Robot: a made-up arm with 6 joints.
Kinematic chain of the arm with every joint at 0, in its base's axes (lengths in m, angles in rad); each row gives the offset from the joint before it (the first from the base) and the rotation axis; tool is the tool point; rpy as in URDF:
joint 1: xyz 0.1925 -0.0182 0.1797 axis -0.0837 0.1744 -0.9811
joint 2: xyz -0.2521 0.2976 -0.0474 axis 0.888 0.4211 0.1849
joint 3: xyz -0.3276 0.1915 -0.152 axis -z
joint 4: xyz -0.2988 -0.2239 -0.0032 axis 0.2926 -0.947 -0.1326
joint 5: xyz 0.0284 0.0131 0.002 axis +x
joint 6: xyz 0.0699 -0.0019 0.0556 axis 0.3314 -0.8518 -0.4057
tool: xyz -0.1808 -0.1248 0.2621 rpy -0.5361 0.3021 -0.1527
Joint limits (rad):
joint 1: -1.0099..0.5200
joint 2: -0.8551..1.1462
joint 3: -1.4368..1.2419
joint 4: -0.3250..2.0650
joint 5: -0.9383..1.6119
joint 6: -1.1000..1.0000
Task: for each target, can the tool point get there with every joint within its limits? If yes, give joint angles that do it. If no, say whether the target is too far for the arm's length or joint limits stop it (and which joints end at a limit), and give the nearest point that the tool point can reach.
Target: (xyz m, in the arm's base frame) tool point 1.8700 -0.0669 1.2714
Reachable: no: too far | nearest point 0.2582 0.1948 0.3078 | short by 1.896 m
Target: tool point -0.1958 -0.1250 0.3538
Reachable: yes | joints -0.4130 -0.4341 -0.9543 0.5240 0.5621 -0.9150
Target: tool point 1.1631 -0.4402 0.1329
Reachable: no: joint limits stop it (at a limit: joint 1, joint 4) | nearest point 0.3030 -0.3129 0.0600 | short by 0.873 m
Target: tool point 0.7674 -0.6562 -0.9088
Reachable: no: joint limits stop it (at a limit: joint 1, joint 4) | nearest point 0.1392 -0.4671 -0.3482 | short by 0.863 m
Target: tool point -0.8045 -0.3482 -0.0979
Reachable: yes | joints -0.3103 0.5919 -0.5765 1.8521 -0.5558 -0.2863
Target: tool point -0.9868 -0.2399 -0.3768
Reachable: yes | joints -0.5894 -0.5261 0.5052 0.5396 0.0250 0.4948
